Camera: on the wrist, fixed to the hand. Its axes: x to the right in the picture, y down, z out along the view.
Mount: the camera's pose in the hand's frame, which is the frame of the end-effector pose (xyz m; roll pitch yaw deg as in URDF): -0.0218 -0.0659 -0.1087 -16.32 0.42 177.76
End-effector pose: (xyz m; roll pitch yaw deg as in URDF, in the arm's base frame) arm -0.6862 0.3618 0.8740 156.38 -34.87 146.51
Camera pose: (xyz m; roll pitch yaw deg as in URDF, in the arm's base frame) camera -0.6937 0.2422 0.9216 -171.42 33.57 -31.23
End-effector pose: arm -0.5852 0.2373 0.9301 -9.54 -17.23 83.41
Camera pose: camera -0.5019 0.2354 0.8317 -7.45 18.00 -98.84
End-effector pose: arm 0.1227 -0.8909 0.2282 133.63 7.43 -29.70
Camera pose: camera 0.1685 -0.7741 0.2581 -150.13 -9.34 151.56
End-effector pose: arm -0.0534 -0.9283 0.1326 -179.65 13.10 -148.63
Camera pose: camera -0.0224 -0.9858 0.2438 162.81 -13.50 33.68
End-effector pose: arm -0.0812 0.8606 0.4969 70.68 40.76 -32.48
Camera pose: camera -0.1058 0.9720 0.4368 -85.96 -42.72 145.97
